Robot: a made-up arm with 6 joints. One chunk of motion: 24 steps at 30 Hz.
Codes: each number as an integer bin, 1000 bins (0 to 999) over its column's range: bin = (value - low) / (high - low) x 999, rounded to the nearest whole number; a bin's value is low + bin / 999 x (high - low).
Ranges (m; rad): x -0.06..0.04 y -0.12..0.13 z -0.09..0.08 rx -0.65..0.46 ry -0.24..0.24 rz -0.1..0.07
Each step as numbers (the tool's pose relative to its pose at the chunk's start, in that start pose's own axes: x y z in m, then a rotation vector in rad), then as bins.
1 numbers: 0.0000 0.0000 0.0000 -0.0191 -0.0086 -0.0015
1 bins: 599 480 529 568 482 579
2 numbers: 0.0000 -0.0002 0.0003 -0.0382 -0.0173 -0.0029
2 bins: 599 479 531 551 463 571
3 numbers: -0.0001 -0.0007 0.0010 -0.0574 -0.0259 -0.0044
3 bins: 598 477 535 533 446 562
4 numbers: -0.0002 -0.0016 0.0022 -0.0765 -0.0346 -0.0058
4 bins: 597 473 542 516 427 554
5 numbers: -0.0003 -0.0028 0.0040 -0.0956 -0.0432 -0.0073
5 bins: 596 468 552 499 410 545
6 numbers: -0.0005 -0.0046 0.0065 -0.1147 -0.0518 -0.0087
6 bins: 594 461 567 482 392 537
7 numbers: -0.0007 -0.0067 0.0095 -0.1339 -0.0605 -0.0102
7 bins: 592 453 585 464 374 528
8 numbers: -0.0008 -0.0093 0.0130 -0.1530 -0.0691 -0.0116
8 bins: 591 442 605 447 356 519
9 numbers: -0.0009 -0.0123 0.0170 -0.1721 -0.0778 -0.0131
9 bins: 590 430 629 430 338 511
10 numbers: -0.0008 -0.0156 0.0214 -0.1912 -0.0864 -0.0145
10 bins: 591 417 655 413 320 502
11 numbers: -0.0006 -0.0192 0.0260 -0.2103 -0.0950 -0.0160
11 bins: 593 403 682 396 302 494
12 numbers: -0.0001 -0.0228 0.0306 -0.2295 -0.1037 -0.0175
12 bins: 598 388 709 378 284 485
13 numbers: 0.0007 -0.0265 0.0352 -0.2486 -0.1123 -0.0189
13 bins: 606 374 736 361 266 477
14 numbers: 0.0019 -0.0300 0.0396 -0.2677 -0.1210 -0.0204
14 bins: 618 360 762 344 248 468
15 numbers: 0.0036 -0.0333 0.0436 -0.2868 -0.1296 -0.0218
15 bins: 635 346 785 327 230 460
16 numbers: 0.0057 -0.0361 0.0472 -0.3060 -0.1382 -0.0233
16 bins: 656 335 806 310 212 451
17 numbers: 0.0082 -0.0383 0.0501 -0.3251 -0.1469 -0.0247
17 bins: 681 326 823 292 194 442
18 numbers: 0.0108 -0.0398 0.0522 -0.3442 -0.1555 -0.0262
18 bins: 707 320 836 275 176 434
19 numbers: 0.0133 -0.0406 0.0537 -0.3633 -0.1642 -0.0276
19 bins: 732 317 844 258 158 425
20 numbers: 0.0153 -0.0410 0.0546 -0.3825 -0.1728 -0.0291
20 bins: 752 316 850 241 140 417
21 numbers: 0.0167 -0.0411 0.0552 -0.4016 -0.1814 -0.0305
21 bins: 766 315 853 224 122 408
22 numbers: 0.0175 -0.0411 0.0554 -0.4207 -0.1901 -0.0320
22 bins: 774 315 854 206 104 400
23 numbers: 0.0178 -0.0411 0.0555 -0.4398 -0.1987 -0.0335
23 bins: 777 315 855 189 86 391
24 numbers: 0.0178 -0.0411 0.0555 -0.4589 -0.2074 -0.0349
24 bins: 777 315 855 172 68 383
